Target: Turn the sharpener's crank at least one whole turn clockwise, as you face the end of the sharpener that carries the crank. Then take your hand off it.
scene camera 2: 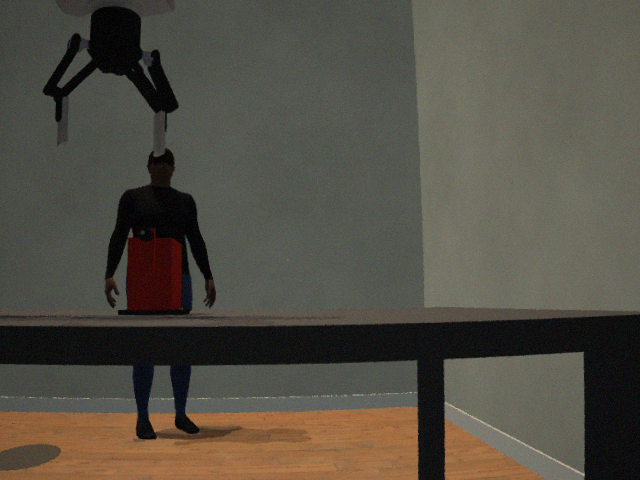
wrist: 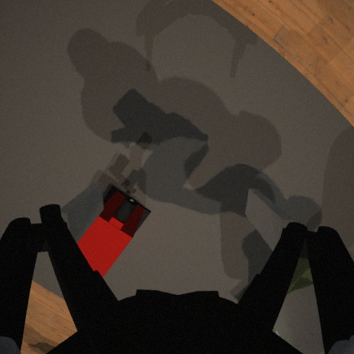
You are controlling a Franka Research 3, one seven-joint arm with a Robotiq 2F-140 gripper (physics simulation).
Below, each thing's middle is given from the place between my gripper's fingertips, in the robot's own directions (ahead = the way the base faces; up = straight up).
I see my gripper 6 cm short of the red pencil sharpener (scene camera 2: 148,293), 16 cm to the right of it and 17 cm above it.
